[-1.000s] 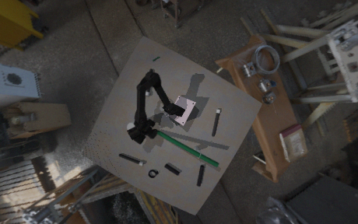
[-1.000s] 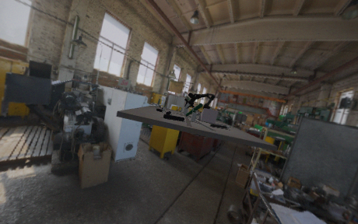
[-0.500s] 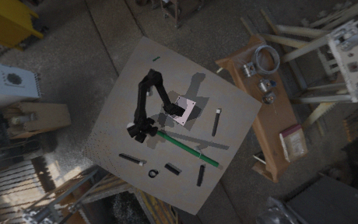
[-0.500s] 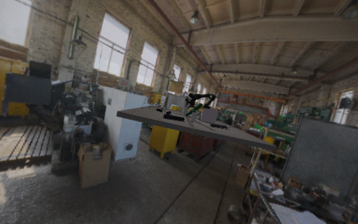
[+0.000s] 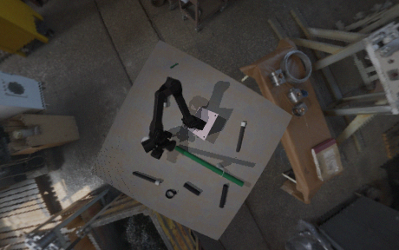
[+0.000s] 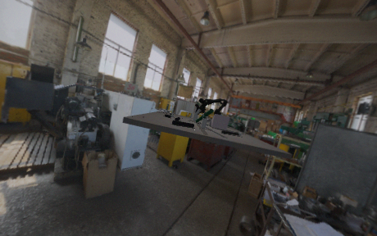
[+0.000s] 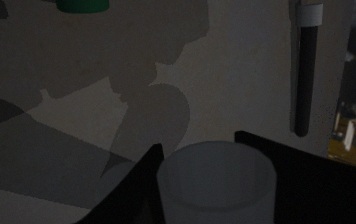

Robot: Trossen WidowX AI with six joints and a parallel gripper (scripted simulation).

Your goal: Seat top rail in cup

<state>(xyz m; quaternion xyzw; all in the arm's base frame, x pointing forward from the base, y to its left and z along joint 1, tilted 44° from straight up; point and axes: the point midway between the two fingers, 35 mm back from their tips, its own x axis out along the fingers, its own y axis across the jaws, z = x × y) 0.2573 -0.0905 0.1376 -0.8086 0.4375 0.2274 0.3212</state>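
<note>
Right now the rail-end cup is 3 cm to the right of my gripper tip, 3 cm above it and 1 cm behind it.
</note>
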